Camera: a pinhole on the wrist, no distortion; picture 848 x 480 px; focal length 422.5 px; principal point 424.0 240.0 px. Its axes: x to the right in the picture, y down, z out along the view. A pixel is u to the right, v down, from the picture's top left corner.
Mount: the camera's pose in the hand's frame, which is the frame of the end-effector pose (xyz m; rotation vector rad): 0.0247 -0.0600 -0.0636 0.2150 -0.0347 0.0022
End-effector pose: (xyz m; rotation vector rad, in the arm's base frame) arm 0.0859 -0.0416 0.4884 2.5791 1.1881 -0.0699
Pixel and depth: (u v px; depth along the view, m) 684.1 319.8 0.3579
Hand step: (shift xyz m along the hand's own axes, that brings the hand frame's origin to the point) 0.2323 -0.0707 0.3079
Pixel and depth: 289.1 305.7 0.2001
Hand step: -0.0462 -0.0722 0.1362
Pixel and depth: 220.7 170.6 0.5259
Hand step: -0.2457 -0.2562 0.4227
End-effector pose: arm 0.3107 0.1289 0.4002 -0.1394 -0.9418 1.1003
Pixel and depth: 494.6 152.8 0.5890
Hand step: 0.1036 -0.3046 0.4890
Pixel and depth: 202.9 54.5 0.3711
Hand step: -0.1811 -0.2981 0.2573
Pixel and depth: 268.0 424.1 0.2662
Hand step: -0.0833 -0.0033 0.2176
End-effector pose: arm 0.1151 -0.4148 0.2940 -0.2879 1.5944 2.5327
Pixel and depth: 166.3 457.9 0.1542
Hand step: -0.0750 -0.0151 0.1007
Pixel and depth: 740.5 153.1 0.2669
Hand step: 0.2157 -0.1709 0.1922
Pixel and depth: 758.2 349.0 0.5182
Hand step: 0.4158 -0.0406 0.4851
